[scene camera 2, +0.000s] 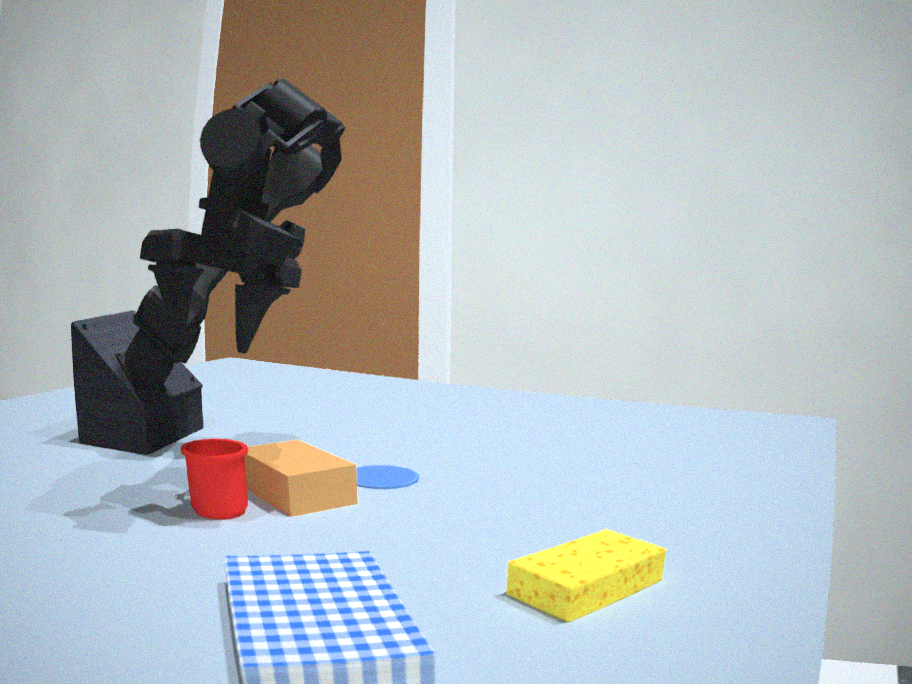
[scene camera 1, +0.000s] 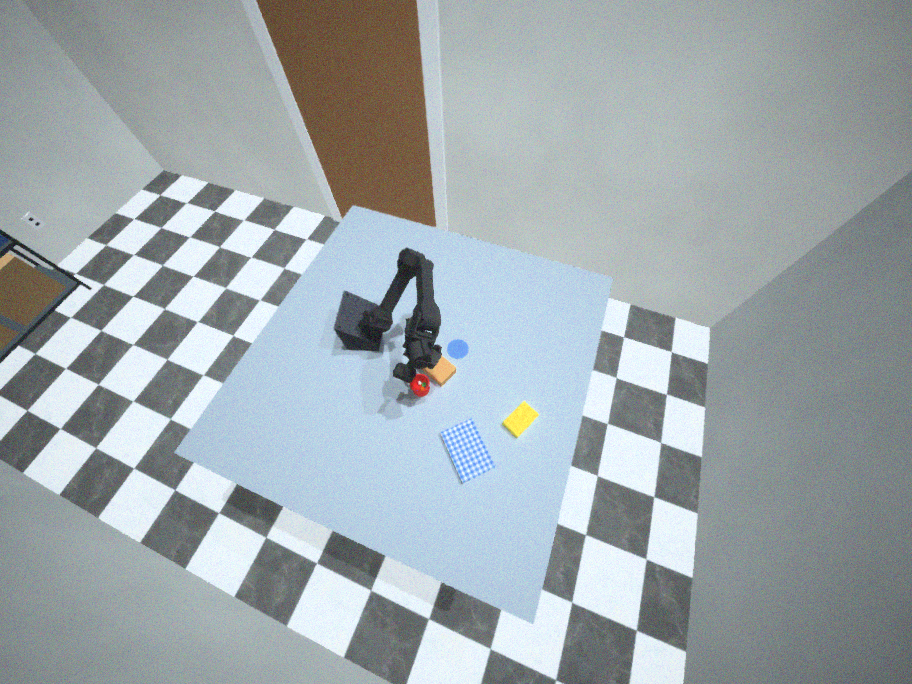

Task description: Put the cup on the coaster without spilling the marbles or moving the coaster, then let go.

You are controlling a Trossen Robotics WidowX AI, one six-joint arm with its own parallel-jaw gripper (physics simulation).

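Seen in the pictures: gripper, between the fingertips: (scene camera 2: 211, 348) (scene camera 1: 415, 369); arm's base, origin of its link: (scene camera 2: 140, 372) (scene camera 1: 366, 327).
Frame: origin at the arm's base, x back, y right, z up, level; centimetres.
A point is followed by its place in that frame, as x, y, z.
The red cup (scene camera 1: 416, 392) @(-29.2, 11.9, -3.4) (scene camera 2: 218, 482) @(-30.9, 10.1, -5.7) stands upright on the table, close beside the orange block. Small marbles show inside its mouth in scene camera 1; they are hidden in scene camera 2. The coaster (scene camera 1: 457, 348) @(-32.2, -12.6, -9.3) (scene camera 2: 390, 477) @(-33.7, -12.5, -9.3) is a flat blue disc on the table, on the far side of the orange block from the cup; the block hides part of its edge in scene camera 2. My gripper (scene camera 1: 420, 373) @(-27.6, 7.5, 6.6) (scene camera 2: 211, 353) @(-27.6, 7.5, 6.6) is open and empty, pointing down, well above the table and the cup. One finger partly merges with the dark arm behind it in scene camera 2.
The orange block (scene camera 1: 442, 370) @(-32.6, -0.4, -5.3) (scene camera 2: 320, 485) @(-35.5, 0.4, -6.9) lies between the cup and the coaster. A yellow sponge (scene camera 1: 520, 418) @(-65.1, 1.9, -6.7) (scene camera 2: 589, 570) @(-66.6, 4.4, -6.7) and a blue checked cloth block (scene camera 1: 467, 450) @(-53.9, 20.2, -7.2) (scene camera 2: 324, 607) @(-54.9, 20.1, -7.2) lie farther from the arm's base (scene camera 1: 357, 323) @(2.7, 0.8, 2.3) (scene camera 2: 110, 397) @(-0.2, 5.4, -2.6) on the light blue table (scene camera 1: 309, 441) @(-3.7, 43.7, -9.7) (scene camera 2: 663, 478) @(-59.3, -30.3, -9.6).
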